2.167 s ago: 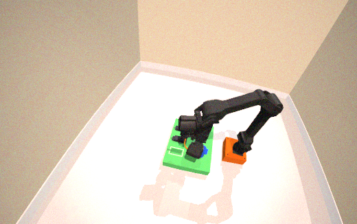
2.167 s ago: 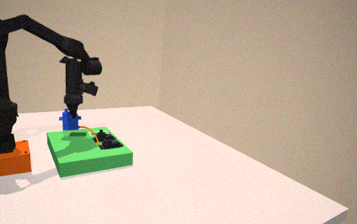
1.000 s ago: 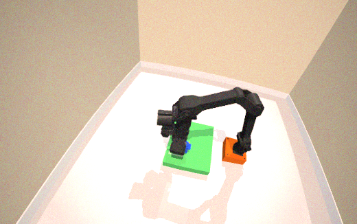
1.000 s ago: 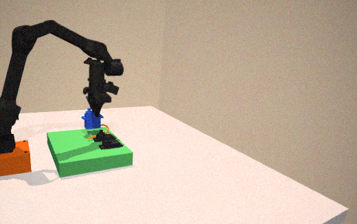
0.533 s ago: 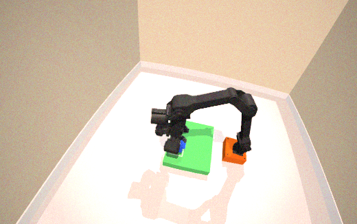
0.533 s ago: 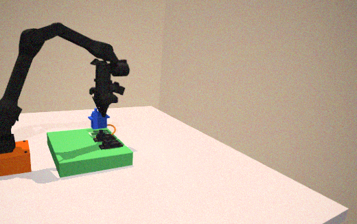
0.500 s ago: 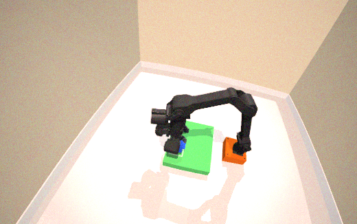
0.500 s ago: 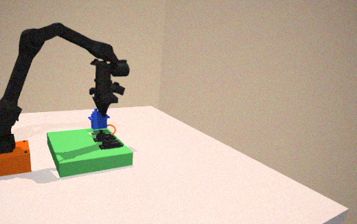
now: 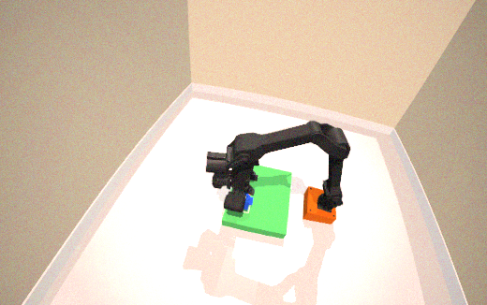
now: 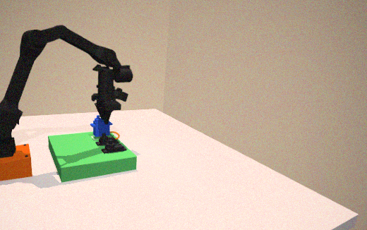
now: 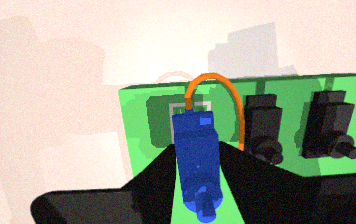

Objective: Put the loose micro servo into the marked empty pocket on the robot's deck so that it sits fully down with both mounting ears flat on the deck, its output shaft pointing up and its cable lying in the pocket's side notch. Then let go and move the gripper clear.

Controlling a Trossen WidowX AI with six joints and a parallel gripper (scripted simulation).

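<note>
Now: gripper tip 11 cm past the green robot deck, 9 cm to the left of it and 8 cm above it.
</note>
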